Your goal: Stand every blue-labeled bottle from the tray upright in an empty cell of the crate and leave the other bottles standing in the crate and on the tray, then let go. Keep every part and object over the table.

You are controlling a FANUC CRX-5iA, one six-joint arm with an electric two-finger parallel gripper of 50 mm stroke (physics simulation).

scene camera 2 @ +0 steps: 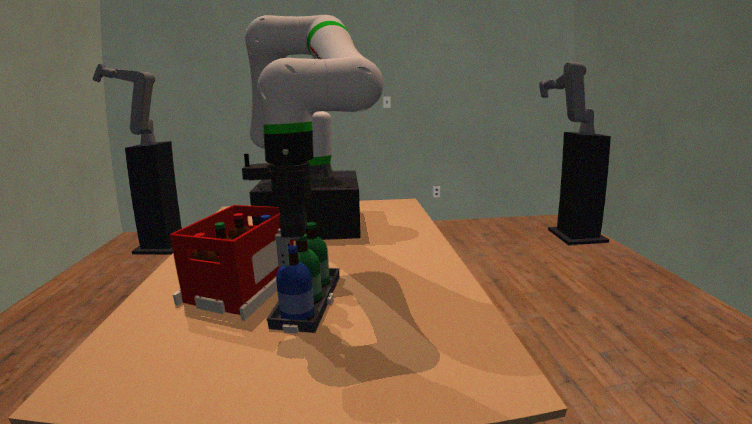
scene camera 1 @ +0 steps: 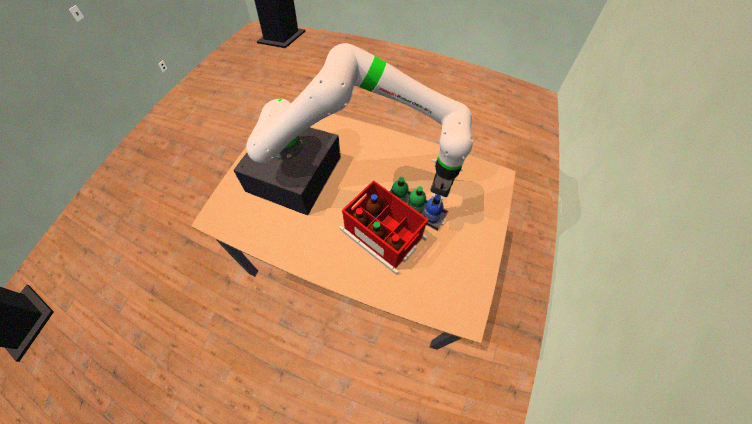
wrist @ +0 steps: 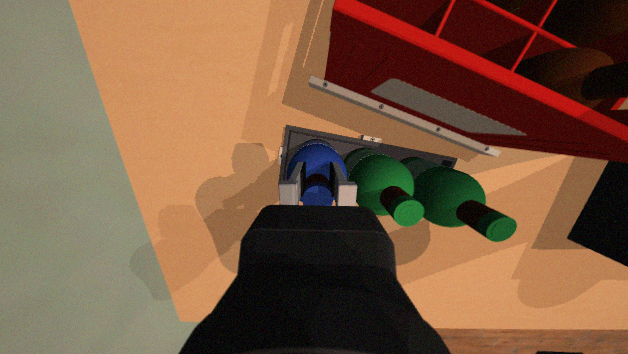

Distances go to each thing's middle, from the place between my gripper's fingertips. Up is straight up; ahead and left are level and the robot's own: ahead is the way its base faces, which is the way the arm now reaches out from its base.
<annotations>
Now: hand 10 mm to the right of the blue bottle (scene camera 2: pixel 294 283) and 50 mm above it.
</annotations>
